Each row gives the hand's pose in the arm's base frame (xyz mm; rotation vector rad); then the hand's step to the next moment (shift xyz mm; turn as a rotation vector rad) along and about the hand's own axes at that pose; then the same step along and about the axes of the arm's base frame.
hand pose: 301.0 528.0 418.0 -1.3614 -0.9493 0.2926
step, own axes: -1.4 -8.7 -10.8 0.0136 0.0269 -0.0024
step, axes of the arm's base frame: 4.0 -10.5 8.2 0.0191 0.0140 -0.0188
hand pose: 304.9 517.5 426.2 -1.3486 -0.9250 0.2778
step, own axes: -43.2 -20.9 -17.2 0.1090 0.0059 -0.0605
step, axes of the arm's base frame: -22.0 -45.9 2.4 0.1133 0.0306 0.0425
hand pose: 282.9 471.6 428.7 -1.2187 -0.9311 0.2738
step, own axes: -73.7 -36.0 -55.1 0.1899 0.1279 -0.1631
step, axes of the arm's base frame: -15.3 -97.5 -4.5 0.2733 0.0571 -0.0327
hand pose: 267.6 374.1 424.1 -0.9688 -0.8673 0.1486
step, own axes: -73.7 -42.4 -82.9 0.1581 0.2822 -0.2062
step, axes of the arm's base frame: -1.6 -114.3 -32.2 0.3216 0.1038 -0.1815
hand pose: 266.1 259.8 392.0 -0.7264 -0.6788 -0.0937
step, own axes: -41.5 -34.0 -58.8 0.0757 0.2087 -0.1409
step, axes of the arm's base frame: -11.2 -69.4 -37.3 0.1992 0.0781 -0.1528
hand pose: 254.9 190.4 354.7 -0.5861 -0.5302 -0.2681
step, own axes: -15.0 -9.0 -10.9 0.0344 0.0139 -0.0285
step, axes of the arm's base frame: -11.6 -12.3 -11.8 0.0453 -0.0087 -0.0077
